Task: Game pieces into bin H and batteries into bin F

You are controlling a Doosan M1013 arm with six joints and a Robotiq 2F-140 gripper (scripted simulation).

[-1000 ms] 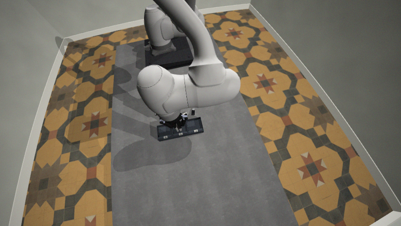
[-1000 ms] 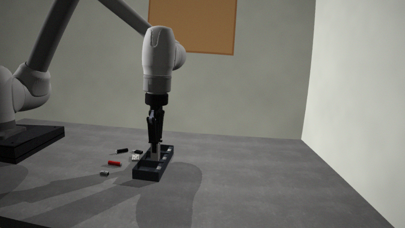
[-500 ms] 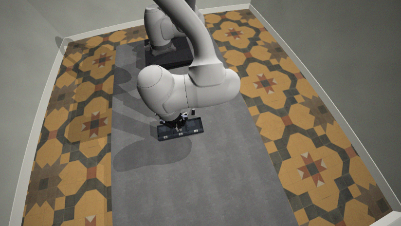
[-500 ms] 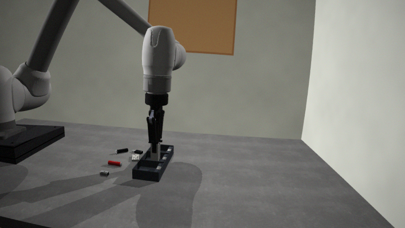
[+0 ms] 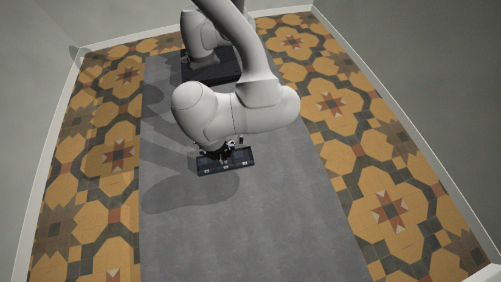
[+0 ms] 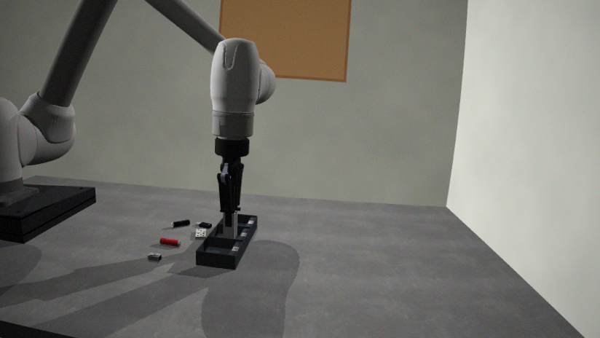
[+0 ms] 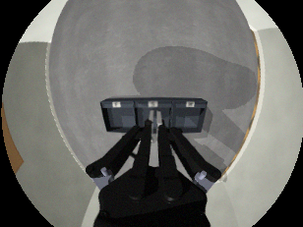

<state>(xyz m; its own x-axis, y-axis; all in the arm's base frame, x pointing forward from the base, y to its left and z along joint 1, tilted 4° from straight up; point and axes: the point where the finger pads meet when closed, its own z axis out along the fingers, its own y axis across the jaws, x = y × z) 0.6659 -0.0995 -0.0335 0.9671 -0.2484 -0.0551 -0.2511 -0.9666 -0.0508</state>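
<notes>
Now: the black three-compartment bin 30 mm below my hand. From my hand the other things lie so: black battery (130 mm behind, 110 mm to the left, 40 mm below); white domino (70 mm behind, 50 mm to the left, 40 mm below); red battery (140 mm behind, 20 mm to the right, 40 mm below).
</notes>
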